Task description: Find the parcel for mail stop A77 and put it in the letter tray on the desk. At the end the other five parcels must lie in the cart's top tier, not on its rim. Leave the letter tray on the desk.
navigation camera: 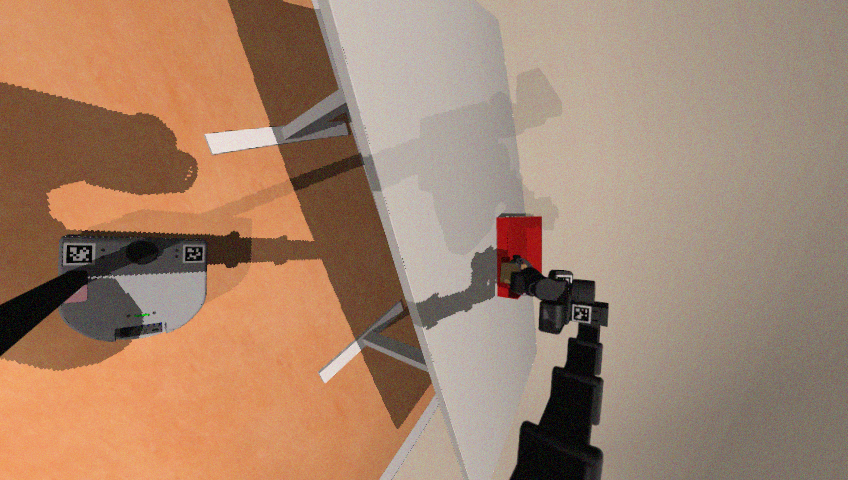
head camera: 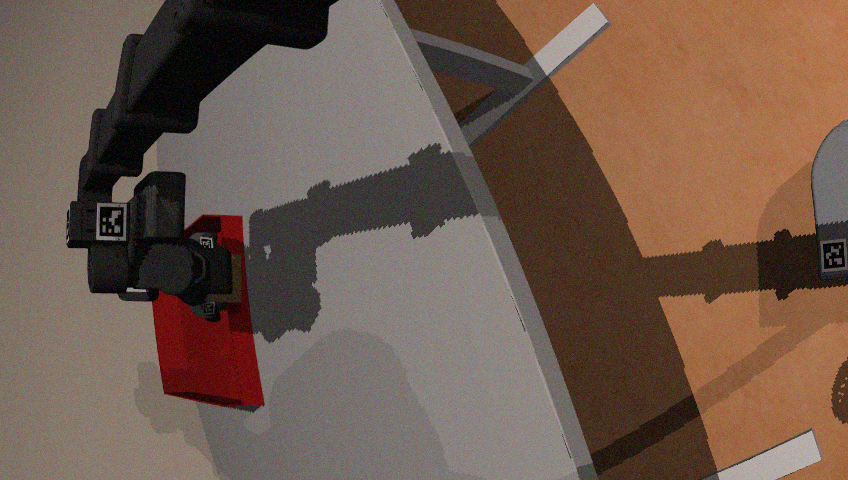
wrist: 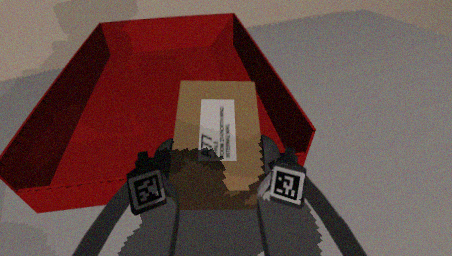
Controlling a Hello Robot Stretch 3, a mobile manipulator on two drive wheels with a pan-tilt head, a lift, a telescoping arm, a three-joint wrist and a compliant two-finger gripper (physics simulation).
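Pixels of known places: gripper, between the fingertips: [wrist: 217, 155]; robot's base, origin of its link: [navigation camera: 142, 251].
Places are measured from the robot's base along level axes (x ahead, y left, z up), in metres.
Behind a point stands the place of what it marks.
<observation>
The brown parcel [head camera: 236, 279] @[x -0.019, y -0.733, z 0.983 m] [navigation camera: 508, 272] @[x -0.019, y -0.728, z 1.001 m] [wrist: 247, 115] @[x -0.045, y -0.775, z 1.038 m] has a white label on its upper face, which reads A77 in the wrist view. My gripper [head camera: 218, 276] @[x -0.023, y -0.763, z 1.008 m] [navigation camera: 515, 272] @[x -0.023, y -0.763, z 1.008 m] [wrist: 217, 155] @[x -0.023, y -0.763, z 1.008 m] is shut on it, with one finger at each side. The parcel is over one end of the red letter tray [head camera: 243, 371] @[x 0.101, y -0.756, z 0.975 m] [navigation camera: 518, 231] @[x 0.118, y -0.979, z 0.953 m] [wrist: 170, 35] @[x 0.063, y -1.106, z 0.981 m], close to a side wall. Its underside is hidden, so I cannot tell whether it touches the tray floor. The tray stands on the grey desk [head camera: 368, 285] @[x -0.007, y -0.498, z 0.950 m] [navigation camera: 434, 59] @[x 0.451, y -0.397, z 0.950 m] [wrist: 380, 100] @[x -0.269, y -0.908, z 0.950 m]. The cart and the other five parcels do not show.
My black arm [head camera: 154, 71] @[x -0.086, y -0.256, z 1.240 m] [navigation camera: 571, 398] @[x -0.086, y -0.269, z 1.222 m] reaches in along the far side of the desk. My base [head camera: 833, 178] @[x -0.149, y -0.114, z 0.160 m] [navigation camera: 166, 303] @[x -0.161, y -0.060, z 0.160 m] is on the orange floor on the opposite side. White desk feet [head camera: 571, 41] [navigation camera: 241, 139] stick out past the desk's long edge.
</observation>
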